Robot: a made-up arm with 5 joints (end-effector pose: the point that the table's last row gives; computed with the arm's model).
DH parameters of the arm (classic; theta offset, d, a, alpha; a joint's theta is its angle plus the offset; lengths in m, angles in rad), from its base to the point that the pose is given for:
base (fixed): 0 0 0.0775 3.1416
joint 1: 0 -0.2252 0.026 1.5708
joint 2: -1.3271 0 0.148 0
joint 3: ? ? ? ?
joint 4: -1.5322 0.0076 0 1.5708
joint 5: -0.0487 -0.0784 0 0
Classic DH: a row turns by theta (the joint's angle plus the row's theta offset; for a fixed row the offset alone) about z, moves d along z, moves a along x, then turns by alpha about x.
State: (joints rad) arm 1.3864 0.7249 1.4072 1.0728 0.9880
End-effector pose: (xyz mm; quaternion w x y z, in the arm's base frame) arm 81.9 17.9 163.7 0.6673 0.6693 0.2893 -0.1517
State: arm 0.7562 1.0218 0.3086 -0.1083 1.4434
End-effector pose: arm 258.5 -160.3 29.3 0.9351 -0.1526 -0.0825 0.3091
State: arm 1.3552 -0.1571 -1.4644 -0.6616 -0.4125
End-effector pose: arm 79.0 28.9 604.7 0.2145 0.4051 0.8452 -0.2749
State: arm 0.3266 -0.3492 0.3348 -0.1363 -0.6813
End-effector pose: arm 327.2 -76.6 393.3 0.5630 0.1519 -0.7430 -0.3286
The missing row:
joint 3: 1.2885 0 0.1734 0
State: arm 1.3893 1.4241 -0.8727 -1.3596 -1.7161
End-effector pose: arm 153.3 -371.0 182.5 0.0023 -0.1732 0.9119 0.3721
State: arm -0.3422 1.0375 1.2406 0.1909 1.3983
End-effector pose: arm 74.0 6.8 82.6 0.5973 0.2096 0.3802 0.6743
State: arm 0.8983 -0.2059 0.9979 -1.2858 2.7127
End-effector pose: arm 224.9 -172.9 291.6 0.3256 -0.8396 0.1793 0.3962
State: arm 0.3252 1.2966 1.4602 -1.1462 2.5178
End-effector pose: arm 92.0 3.1 80.1 0.4783 0.0196 0.0034 0.8780
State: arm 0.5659 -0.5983 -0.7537 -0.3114 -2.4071
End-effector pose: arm 80.3 7.2 612.6 0.0028 -0.8096 0.5852 -0.0462
